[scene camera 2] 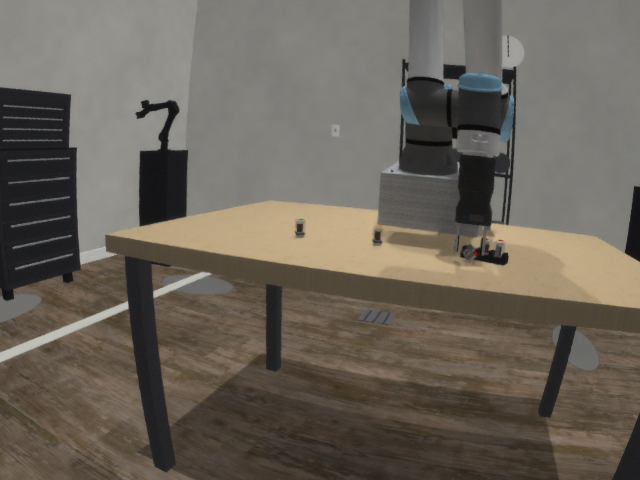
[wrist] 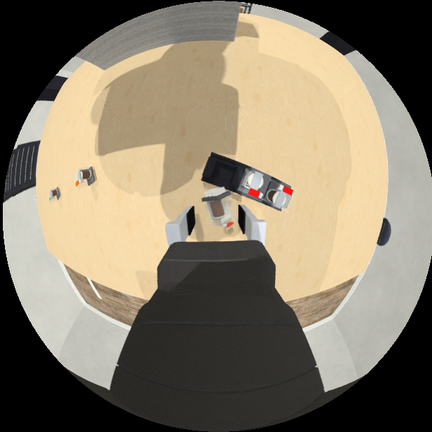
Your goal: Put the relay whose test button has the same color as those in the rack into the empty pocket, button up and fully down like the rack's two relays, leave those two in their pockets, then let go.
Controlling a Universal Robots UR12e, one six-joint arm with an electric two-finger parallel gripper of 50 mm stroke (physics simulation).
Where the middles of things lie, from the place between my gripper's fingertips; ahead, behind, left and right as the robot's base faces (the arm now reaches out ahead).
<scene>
I see my gripper 30 mm past the black rack (wrist: 219, 170), 40 mm to the right of it and 10 mm above it.
</scene>
